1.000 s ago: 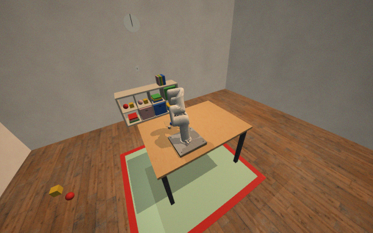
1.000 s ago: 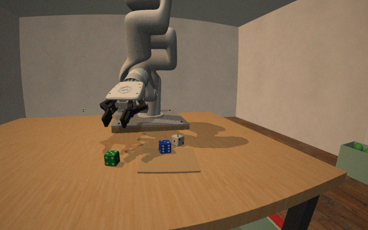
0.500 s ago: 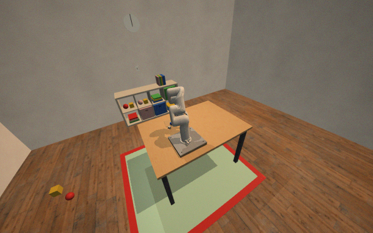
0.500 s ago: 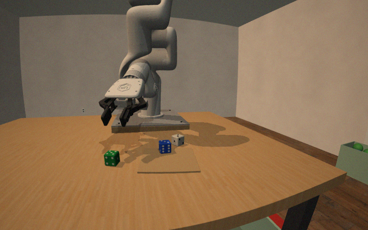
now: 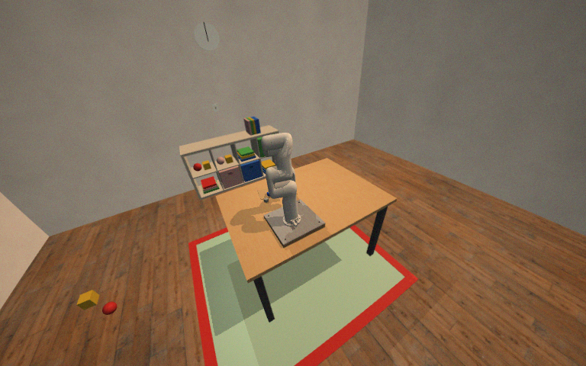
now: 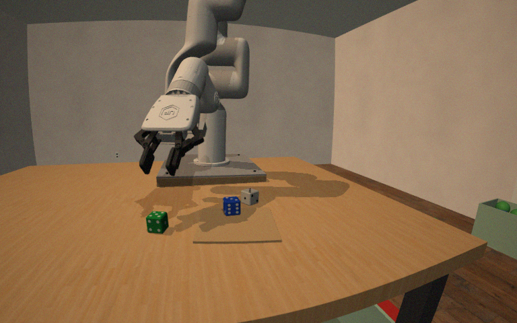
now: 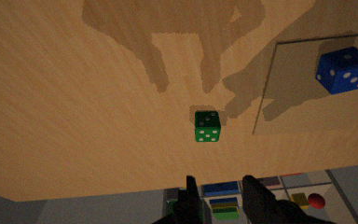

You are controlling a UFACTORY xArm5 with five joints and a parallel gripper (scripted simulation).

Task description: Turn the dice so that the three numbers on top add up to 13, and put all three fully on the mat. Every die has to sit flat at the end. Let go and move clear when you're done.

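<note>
My hand is 30 mm short of the green die, 10 mm to the left of it and 100 mm above it. The rest, counted from my hand: blue die (30 mm behind, 130 mm to the left, 100 mm below); white die (90 mm behind, 180 mm to the left, 100 mm below); tan mat (20 mm ahead, 130 mm to the left, 110 mm below).
</note>
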